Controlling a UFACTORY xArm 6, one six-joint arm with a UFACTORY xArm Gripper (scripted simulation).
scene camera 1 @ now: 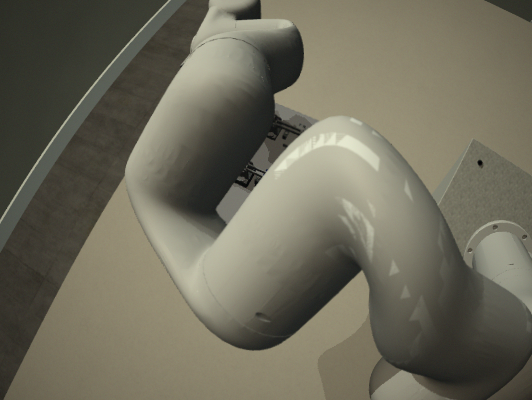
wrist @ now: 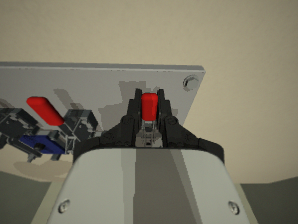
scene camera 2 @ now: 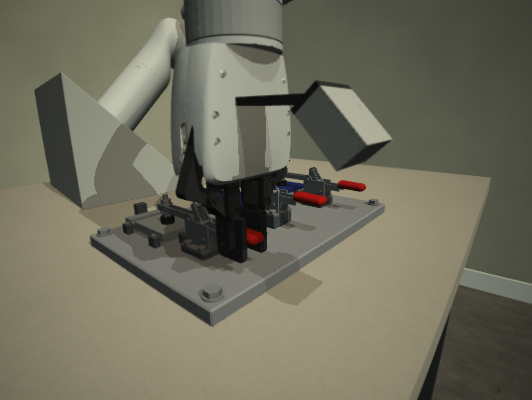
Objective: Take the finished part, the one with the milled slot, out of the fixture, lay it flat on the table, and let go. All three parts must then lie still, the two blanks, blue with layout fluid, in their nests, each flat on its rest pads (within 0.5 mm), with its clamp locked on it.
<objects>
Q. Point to a grey finished part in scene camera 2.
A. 149,223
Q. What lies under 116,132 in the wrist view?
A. My gripper.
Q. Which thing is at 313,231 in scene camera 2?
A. A fixture plate.
</objects>
